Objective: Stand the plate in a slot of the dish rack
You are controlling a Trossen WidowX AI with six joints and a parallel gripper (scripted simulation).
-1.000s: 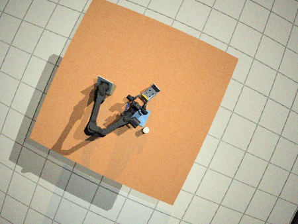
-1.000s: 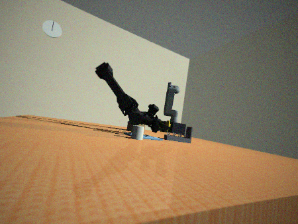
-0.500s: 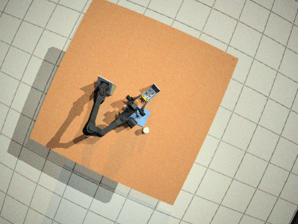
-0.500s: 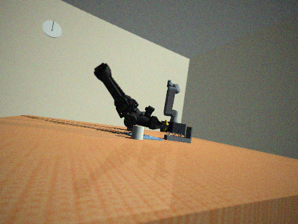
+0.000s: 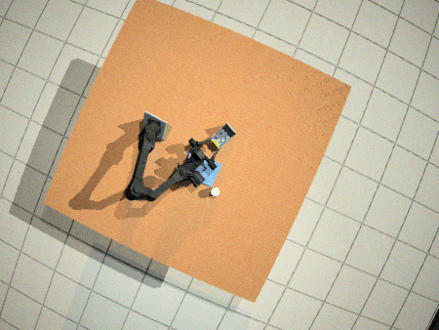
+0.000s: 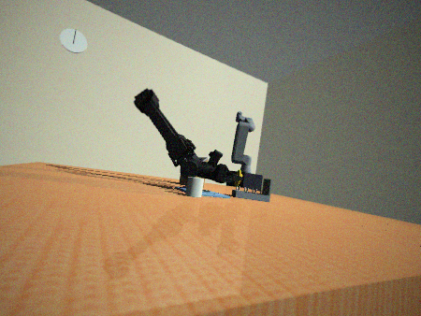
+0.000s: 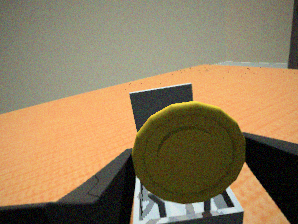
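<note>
The dish rack is 2 cm ahead of my gripper tip, 4 cm to the left of it and 4 cm below it. Also, from my gripper tip: blue spoon: 12 cm behind, 13 cm to the right, 6 cm below; then light blue mat: 2 cm behind, 15 cm to the right, 6 cm below; then yellow plate: 1 cm to the right.
</note>
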